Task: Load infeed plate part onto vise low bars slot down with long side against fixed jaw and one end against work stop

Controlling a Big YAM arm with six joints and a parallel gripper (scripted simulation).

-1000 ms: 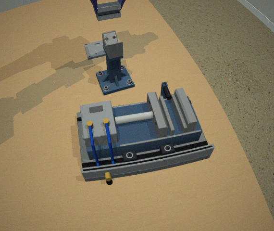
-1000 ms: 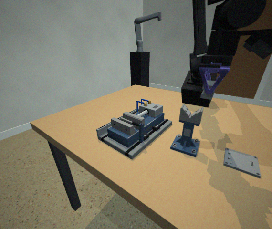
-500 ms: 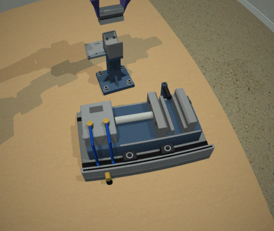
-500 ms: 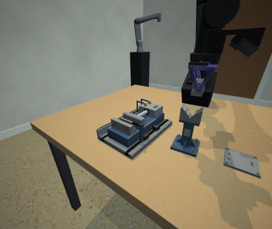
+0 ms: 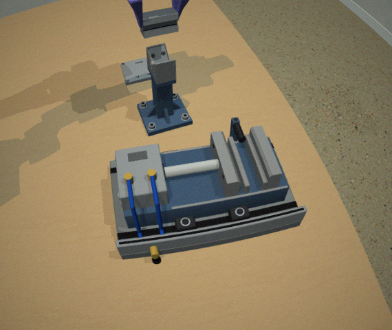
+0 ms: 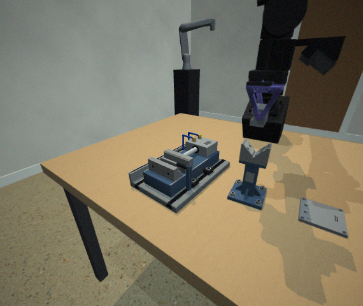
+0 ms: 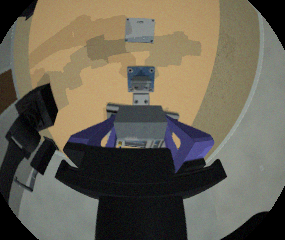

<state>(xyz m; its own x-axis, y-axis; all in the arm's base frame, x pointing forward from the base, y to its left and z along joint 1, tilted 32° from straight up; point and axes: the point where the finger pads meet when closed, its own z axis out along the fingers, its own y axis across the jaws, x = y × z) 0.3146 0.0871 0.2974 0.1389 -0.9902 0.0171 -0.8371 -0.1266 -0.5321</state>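
My gripper is now 10 mm to the left of the grey part. The rest, counted from my hand: cylinder rod: 200 mm to the right, 160 mm below, 20 mm ahead; then v-block stand: 180 mm below; then black work stop: 160 mm to the right, 150 mm below, 100 mm ahead.
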